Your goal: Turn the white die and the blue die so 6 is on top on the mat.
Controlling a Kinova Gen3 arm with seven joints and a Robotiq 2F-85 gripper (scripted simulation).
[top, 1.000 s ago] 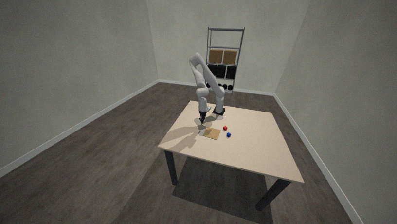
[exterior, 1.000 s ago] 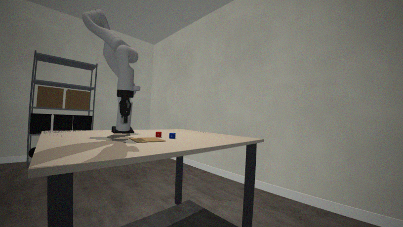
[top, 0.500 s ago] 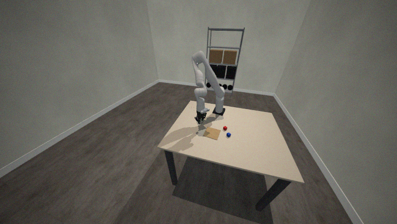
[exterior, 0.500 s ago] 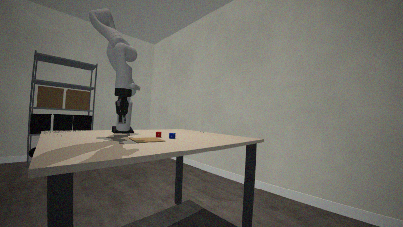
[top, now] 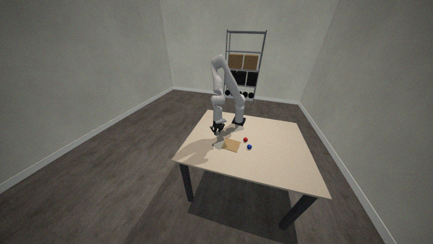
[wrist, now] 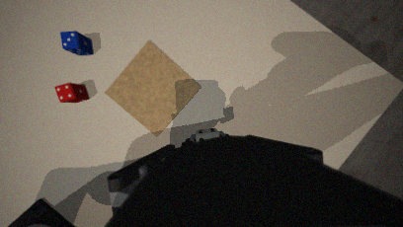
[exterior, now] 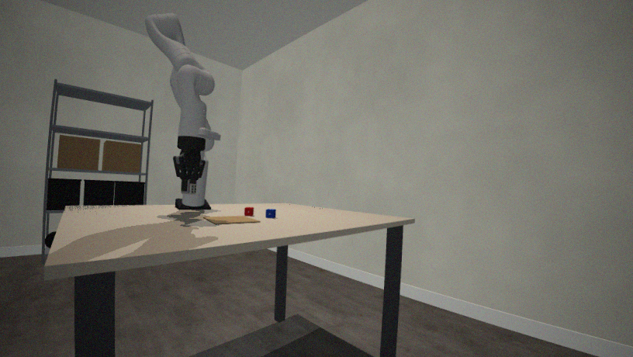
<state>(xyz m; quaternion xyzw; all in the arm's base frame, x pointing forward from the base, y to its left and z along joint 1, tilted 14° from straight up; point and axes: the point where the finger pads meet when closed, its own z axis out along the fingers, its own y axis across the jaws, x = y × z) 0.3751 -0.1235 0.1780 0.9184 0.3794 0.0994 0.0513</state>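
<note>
Now: the tan mat 13 cm to the left of my hand and 10 cm below it. Round my hand: white die (1 cm below); blue die (2 cm behind, 29 cm to the left, 9 cm below); red die (10 cm behind, 25 cm to the left, 9 cm below).
</note>
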